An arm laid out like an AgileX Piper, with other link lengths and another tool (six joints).
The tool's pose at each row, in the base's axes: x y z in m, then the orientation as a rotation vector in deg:
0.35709 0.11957 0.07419 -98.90 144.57 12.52
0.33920 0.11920 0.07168 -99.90 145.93 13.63
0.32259 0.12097 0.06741 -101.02 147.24 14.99
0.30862 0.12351 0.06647 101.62 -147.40 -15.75
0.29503 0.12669 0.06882 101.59 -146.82 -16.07
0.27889 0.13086 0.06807 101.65 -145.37 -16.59
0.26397 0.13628 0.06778 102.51 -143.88 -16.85
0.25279 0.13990 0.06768 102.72 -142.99 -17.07
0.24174 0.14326 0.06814 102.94 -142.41 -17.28
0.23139 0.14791 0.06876 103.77 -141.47 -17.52
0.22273 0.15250 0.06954 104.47 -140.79 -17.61
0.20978 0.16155 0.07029 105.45 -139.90 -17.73
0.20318 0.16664 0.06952 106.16 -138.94 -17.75
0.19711 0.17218 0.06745 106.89 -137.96 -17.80
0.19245 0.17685 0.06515 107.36 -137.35 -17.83
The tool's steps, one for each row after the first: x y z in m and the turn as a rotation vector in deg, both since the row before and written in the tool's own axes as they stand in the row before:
0.00721 0.01634 0.00272 -1.52 1.09 0.11
0.00496 0.01564 0.00530 -1.68 1.06 0.04
0.00284 0.01373 0.00245 -1.00 0.65 -0.16
0.00173 0.01404 -0.00047 -0.46 0.26 -0.15
0.00196 0.01627 0.00313 -0.98 0.72 -0.46
0.00016 0.01559 0.00299 -0.61 0.53 -0.94
0.00032 0.01154 0.00219 -0.50 0.41 -0.39
0.00039 0.01143 0.00169 -0.33 0.20 -0.31
-0.00114 0.01119 0.00164 -0.31 0.17 -0.77
-0.00176 0.00959 0.00125 -0.15 0.12 -0.61
-0.00485 0.01483 0.00257 -0.16 0.13 -0.84
-0.00297 0.00741 0.00251 -0.25 0.32 -0.71
-0.00356 0.00671 0.00375 -0.26 0.30 -0.73
-0.00318 0.00505 0.00363 -0.16 0.18 -0.47

